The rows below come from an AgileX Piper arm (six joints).
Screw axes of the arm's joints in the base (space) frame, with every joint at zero. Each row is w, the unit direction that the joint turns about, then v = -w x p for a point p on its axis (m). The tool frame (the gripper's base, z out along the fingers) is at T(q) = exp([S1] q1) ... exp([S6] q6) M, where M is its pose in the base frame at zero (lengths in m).
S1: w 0 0 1 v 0 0 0
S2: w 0 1 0 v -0.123 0 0
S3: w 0 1 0 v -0.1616 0 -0.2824
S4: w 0.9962 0 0.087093 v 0 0.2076 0
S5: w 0 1 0 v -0.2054 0 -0.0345
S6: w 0.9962 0 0.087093 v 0 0.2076 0
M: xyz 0.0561 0 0.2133 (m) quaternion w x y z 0.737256 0 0.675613 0
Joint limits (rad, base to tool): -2.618..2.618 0..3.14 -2.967..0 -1.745..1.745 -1.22..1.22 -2.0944..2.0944
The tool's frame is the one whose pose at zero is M.
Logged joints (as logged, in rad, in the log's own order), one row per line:
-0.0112, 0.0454, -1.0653, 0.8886, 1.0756, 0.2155
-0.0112, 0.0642, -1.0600, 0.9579, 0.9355, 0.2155
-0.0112, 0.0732, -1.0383, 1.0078, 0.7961, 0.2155
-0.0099, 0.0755, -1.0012, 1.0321, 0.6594, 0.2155
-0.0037, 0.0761, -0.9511, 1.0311, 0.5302, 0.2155
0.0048, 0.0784, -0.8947, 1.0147, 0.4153, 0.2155
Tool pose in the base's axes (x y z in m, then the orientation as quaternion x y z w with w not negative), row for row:
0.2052, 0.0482, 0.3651, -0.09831, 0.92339, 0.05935, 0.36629
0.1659, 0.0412, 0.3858, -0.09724, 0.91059, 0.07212, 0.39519
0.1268, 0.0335, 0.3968, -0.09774, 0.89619, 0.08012, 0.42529
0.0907, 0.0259, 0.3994, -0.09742, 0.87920, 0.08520, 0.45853
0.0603, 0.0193, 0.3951, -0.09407, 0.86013, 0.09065, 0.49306
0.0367, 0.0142, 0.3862, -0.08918, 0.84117, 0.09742, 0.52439
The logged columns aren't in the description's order. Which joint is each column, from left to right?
Columns, left to right: q6, q4, q3, q5, q2, q1.
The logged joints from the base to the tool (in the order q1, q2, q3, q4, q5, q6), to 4 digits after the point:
0.2155, 1.0756, -1.0653, 0.0454, 0.8886, -0.0112
0.2155, 0.9355, -1.0600, 0.0642, 0.9579, -0.0112
0.2155, 0.7961, -1.0383, 0.0732, 1.0078, -0.0112
0.2155, 0.6594, -1.0012, 0.0755, 1.0321, -0.0099
0.2155, 0.5302, -0.9511, 0.0761, 1.0311, -0.0037
0.2155, 0.4153, -0.8947, 0.0784, 1.0147, 0.0048

